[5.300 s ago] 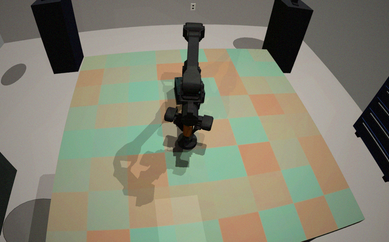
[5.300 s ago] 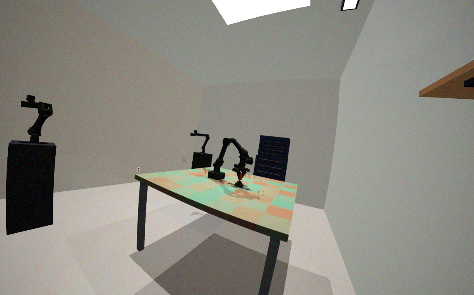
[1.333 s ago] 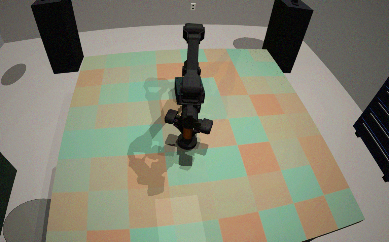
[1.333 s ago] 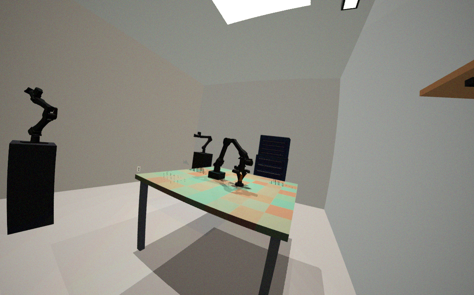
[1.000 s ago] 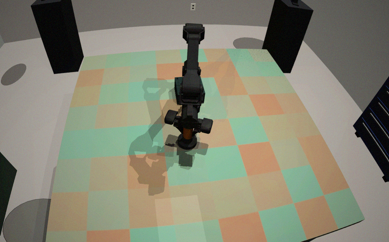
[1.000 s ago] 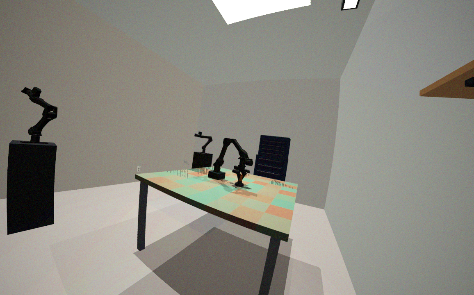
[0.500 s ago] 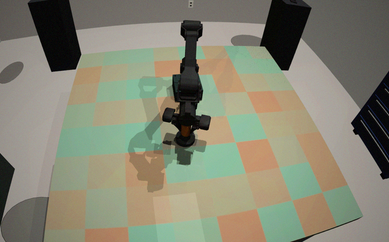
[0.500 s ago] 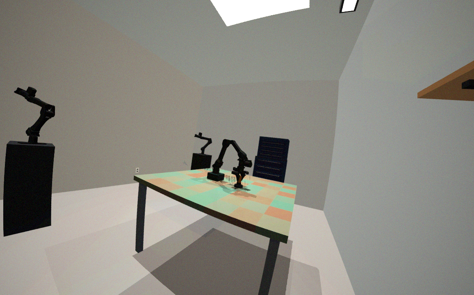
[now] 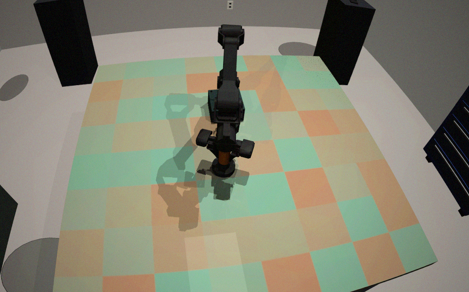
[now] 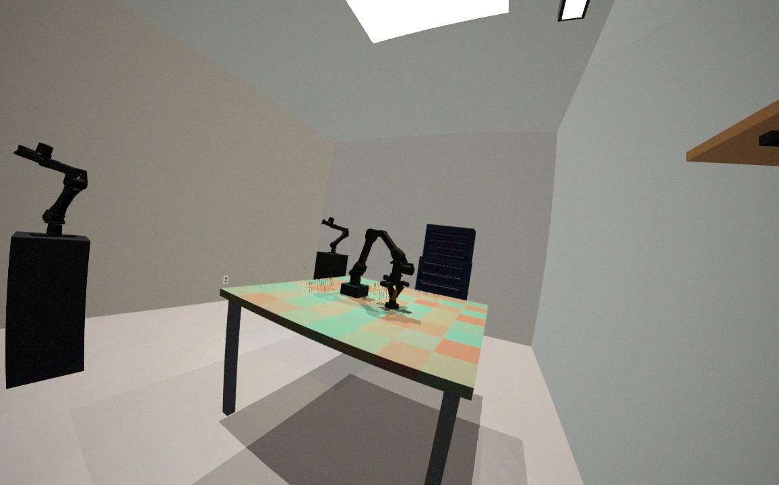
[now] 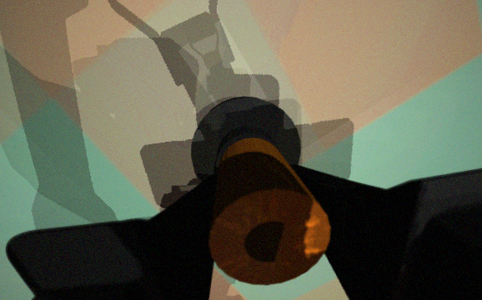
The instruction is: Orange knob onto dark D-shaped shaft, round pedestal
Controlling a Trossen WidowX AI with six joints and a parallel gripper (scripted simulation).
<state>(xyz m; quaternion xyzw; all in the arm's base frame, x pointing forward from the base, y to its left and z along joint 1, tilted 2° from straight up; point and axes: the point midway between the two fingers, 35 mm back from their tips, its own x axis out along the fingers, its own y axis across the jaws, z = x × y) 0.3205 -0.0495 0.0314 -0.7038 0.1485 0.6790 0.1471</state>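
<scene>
Right now the orange knob is 20 mm above my gripper tip. Also, from my gripper tip: pedestal 20 mm below.
</scene>
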